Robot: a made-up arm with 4 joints. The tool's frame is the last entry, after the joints. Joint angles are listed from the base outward.
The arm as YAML. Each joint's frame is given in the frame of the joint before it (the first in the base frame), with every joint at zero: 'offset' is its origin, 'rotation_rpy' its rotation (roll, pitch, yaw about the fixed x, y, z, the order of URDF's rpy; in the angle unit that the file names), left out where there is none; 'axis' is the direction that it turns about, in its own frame. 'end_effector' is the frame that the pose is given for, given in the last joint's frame.
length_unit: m
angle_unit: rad
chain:
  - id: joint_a
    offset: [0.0, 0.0, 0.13]
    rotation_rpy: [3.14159, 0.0, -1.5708]
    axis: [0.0, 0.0, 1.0]
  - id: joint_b
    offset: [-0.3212, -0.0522, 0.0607]
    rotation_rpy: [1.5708, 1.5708, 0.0]
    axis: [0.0, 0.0, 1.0]
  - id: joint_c
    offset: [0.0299, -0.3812, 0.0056]
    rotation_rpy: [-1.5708, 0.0, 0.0]
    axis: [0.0, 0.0, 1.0]
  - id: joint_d
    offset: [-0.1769, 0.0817, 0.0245]
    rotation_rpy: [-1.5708, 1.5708, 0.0]
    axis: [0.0, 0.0, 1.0]
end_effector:
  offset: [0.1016, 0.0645, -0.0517]
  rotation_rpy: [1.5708, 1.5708, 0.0]
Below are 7 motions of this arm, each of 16 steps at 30 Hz.
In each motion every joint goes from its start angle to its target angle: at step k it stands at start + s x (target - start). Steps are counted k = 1, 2, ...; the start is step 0. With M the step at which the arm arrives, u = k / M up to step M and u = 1 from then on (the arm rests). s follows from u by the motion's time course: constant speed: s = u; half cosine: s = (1 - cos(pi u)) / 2; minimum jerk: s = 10 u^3 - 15 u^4 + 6 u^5.
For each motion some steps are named. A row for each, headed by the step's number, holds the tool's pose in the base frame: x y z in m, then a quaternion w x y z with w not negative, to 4 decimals.
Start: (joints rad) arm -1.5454 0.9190 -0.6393 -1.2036
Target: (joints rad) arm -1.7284 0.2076 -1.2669 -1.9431
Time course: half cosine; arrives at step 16
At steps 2, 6, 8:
2: -0.6303 -0.0174 0.4002 0.3673 0.3644 0.8074 0.2835
6: -0.6561 -0.0458 0.3451 0.4121 0.2858 0.8375 0.2169
8: -0.6685 -0.0651 0.3032 0.4545 0.2391 0.8429 0.1608

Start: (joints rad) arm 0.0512 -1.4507 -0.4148 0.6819
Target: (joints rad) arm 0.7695 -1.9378 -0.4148 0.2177
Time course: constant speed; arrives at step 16
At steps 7, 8, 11, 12, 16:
7: -0.0530 0.0934 -0.3261 0.4400 -0.8137 0.3241 -0.1982
8: -0.0524 0.0856 -0.3214 0.4338 -0.8072 0.3389 -0.2129
11: -0.0545 0.0640 -0.3053 0.4129 -0.7866 0.3818 -0.2550
12: -0.0564 0.0576 -0.2993 0.4051 -0.7794 0.3955 -0.2684
16: -0.0692 0.0366 -0.2723 0.3707 -0.7486 0.4481 -0.3185

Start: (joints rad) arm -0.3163 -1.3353 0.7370 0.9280
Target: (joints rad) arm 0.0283 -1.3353 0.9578 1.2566
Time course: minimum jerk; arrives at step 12
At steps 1, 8, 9, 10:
1: 0.1612 0.2653 -0.3354 0.3796 -0.7787 -0.4813 0.1338
8: 0.2624 0.2413 -0.2971 0.2726 -0.8455 -0.4576 0.0385
9: 0.2751 0.2360 -0.2918 0.2568 -0.8533 -0.4531 0.0263
10: 0.2831 0.2324 -0.2884 0.2465 -0.8581 -0.4500 0.0187

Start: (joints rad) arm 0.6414 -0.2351 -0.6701 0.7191
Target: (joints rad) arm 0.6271 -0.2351 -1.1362 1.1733
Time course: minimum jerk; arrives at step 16
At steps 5, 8, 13, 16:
5: 0.2565 0.6235 -0.1794 0.7992 -0.3261 0.4802 -0.1561
8: 0.2257 0.6342 -0.1423 0.7574 -0.3485 0.5449 -0.0887
13: 0.1934 0.6428 -0.0815 0.6933 -0.3696 0.6183 0.0206
16: 0.1908 0.6432 -0.0746 0.6861 -0.3711 0.6248 0.0332

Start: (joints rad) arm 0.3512 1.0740 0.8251 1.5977
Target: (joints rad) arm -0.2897 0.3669 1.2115 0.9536
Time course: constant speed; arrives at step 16
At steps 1, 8, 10, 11, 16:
1: 0.4269 0.5184 0.2297 0.8076 -0.2522 -0.0746 -0.5278
8: 0.3116 0.6543 0.1712 0.8333 -0.2433 -0.2605 -0.4225
10: 0.2681 0.6868 0.1545 0.8369 -0.2315 -0.3164 -0.3820
11: 0.2447 0.7017 0.1462 0.8377 -0.2240 -0.3443 -0.3599
16: 0.1128 0.7607 0.1037 0.8291 -0.1703 -0.4793 -0.2320

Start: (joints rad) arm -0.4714 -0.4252 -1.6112 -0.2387
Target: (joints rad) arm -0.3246 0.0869 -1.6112 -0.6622
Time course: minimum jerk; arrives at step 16
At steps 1, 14, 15, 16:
1: -0.4925 0.6227 -0.0619 0.7255 -0.2212 0.6482 -0.0675
14: -0.3554 0.7148 0.1731 0.6713 0.1327 0.7227 -0.0972
15: -0.3530 0.7150 0.1764 0.6695 0.1376 0.7234 -0.0977
16: -0.3526 0.7150 0.1770 0.6692 0.1383 0.7235 -0.0978

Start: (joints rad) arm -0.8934 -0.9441 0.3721 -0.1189
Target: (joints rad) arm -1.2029 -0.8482 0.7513 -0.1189
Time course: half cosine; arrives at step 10
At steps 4, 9, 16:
4: -0.3107 0.3679 -0.4117 0.7253 -0.2240 -0.3693 0.5361
9: -0.4032 0.3636 -0.3853 0.6244 -0.0951 -0.4528 0.6294
16: -0.4072 0.3629 -0.3841 0.6201 -0.0897 -0.4555 0.6324

